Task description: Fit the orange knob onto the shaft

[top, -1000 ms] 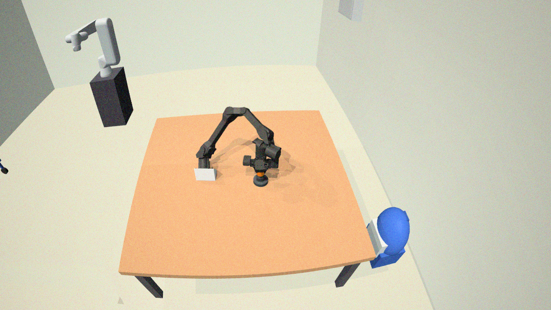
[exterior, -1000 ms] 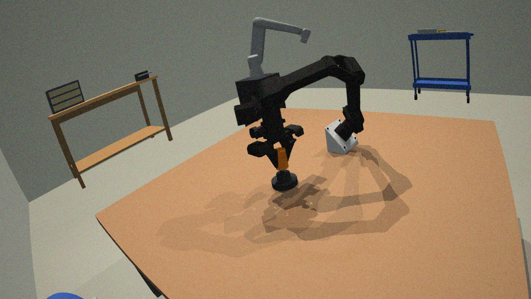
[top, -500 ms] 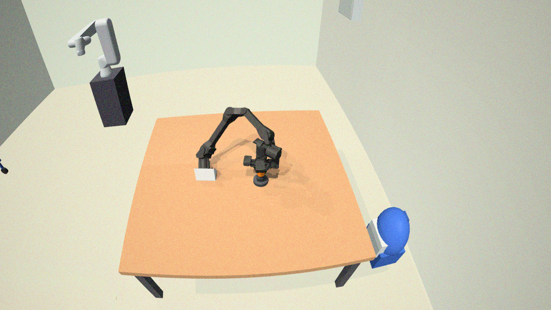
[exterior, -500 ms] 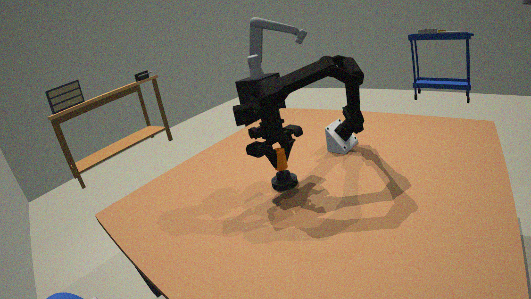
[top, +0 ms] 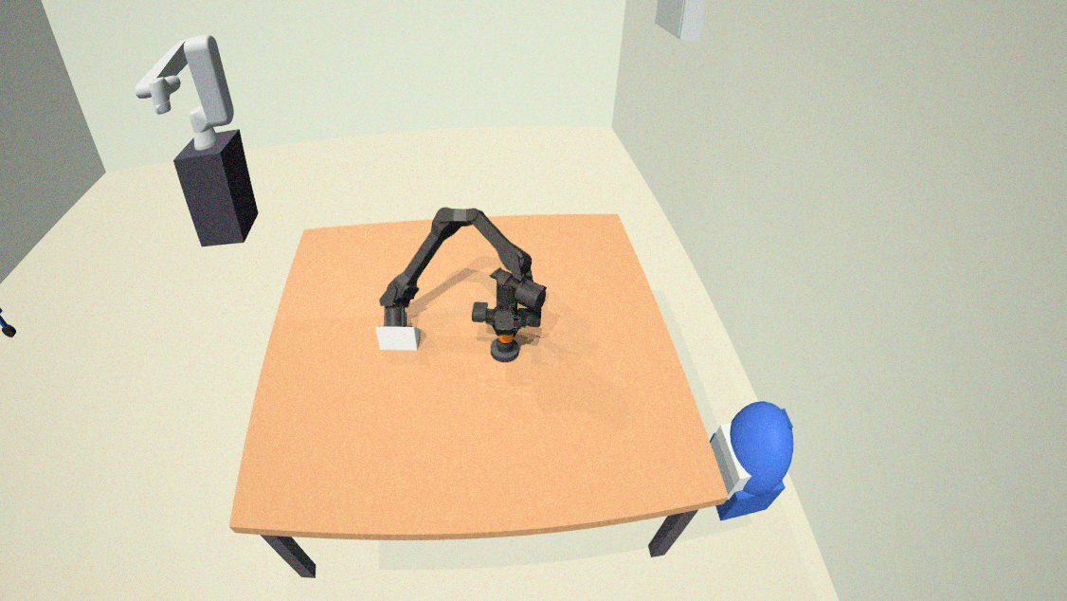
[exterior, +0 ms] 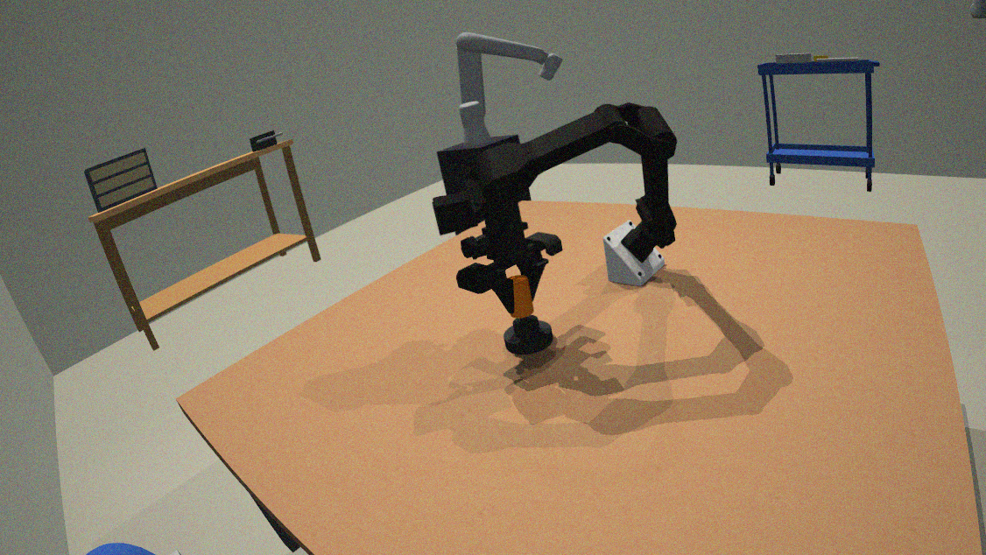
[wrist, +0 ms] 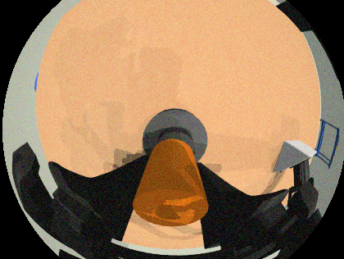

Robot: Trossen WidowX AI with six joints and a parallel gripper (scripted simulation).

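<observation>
The dark round pedestal lies 40 mm below my gripper tip. Also, from my gripper tip: orange knob 20 mm above.
</observation>
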